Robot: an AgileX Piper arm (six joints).
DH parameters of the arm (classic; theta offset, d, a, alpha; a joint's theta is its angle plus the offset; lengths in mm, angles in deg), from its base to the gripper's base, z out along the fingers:
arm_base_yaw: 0 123 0 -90
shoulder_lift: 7.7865 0 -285.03 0
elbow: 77.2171 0 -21.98 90
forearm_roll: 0 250.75 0 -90
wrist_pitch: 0 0 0 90
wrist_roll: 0 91 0 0
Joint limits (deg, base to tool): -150..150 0..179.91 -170..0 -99.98..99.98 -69.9..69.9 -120..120
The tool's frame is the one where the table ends.
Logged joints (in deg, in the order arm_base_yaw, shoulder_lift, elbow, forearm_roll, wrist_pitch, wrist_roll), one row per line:
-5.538, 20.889, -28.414, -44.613, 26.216, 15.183
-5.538, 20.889, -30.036, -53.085, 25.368, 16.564
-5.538, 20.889, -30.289, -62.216, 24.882, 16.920
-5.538, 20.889, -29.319, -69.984, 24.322, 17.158
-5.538, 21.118, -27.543, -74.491, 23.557, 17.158
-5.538, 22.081, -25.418, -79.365, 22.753, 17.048
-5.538, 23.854, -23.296, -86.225, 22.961, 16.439
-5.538, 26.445, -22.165, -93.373, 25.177, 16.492
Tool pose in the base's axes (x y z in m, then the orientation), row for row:
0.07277, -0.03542, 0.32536, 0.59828, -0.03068, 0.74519, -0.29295
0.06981, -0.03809, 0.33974, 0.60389, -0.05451, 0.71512, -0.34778
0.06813, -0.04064, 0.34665, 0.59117, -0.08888, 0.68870, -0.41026
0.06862, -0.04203, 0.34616, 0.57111, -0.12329, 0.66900, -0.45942
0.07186, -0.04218, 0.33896, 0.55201, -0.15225, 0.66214, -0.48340
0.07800, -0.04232, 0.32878, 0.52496, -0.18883, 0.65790, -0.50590
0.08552, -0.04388, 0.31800, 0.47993, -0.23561, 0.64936, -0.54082
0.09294, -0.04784, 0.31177, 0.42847, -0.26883, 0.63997, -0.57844
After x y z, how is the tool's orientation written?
As a quaternion, w x y z.
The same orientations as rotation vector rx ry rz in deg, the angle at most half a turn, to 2 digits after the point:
-4.08, 99.05, -38.94
-7.23, 94.83, -46.12
-11.85, 91.81, -54.69
-16.57, 89.93, -61.76
-20.63, 89.72, -65.50
-25.88, 90.18, -69.35
-32.94, 90.77, -75.60
-38.46, 91.55, -82.75

